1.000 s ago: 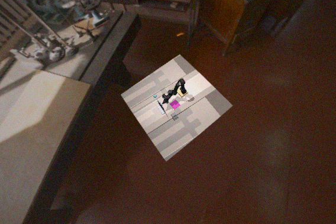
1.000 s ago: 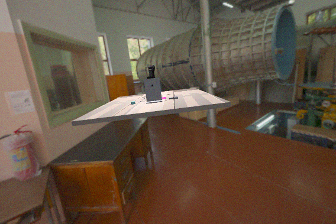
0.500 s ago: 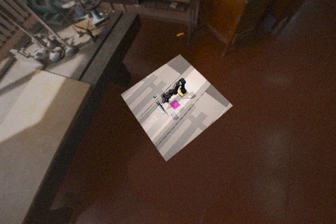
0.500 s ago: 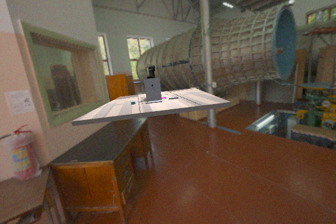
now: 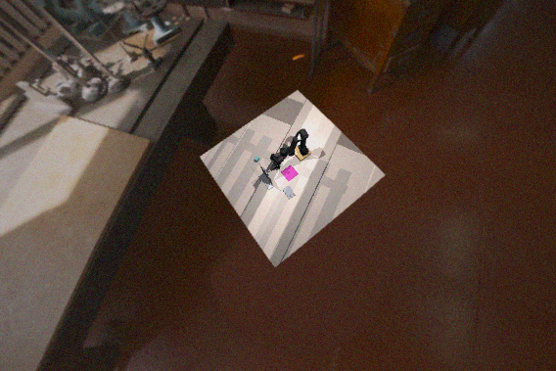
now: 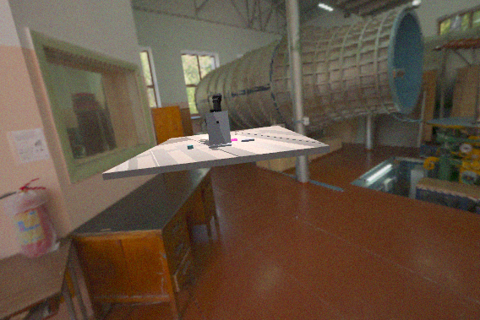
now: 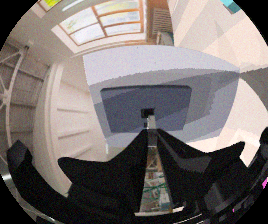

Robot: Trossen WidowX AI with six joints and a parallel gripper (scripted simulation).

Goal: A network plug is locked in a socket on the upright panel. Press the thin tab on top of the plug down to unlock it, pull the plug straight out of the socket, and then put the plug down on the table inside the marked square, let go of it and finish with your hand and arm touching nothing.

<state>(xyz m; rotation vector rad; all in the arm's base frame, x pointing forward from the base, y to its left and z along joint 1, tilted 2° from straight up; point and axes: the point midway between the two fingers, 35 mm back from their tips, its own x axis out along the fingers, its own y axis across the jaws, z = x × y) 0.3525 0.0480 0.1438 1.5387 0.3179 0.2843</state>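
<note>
My gripper tip is now 18 cm above the magenta marked square, 16 cm past it and 5 cm to the right of it. From my gripper tip the other things lie so: dark grey flat piece (21 cm to the left, 17 cm below, 6 cm behind); then network plug (1 cm ahead); then grey upright panel (7 cm below, 6 cm ahead, 1 cm to the left).
</note>
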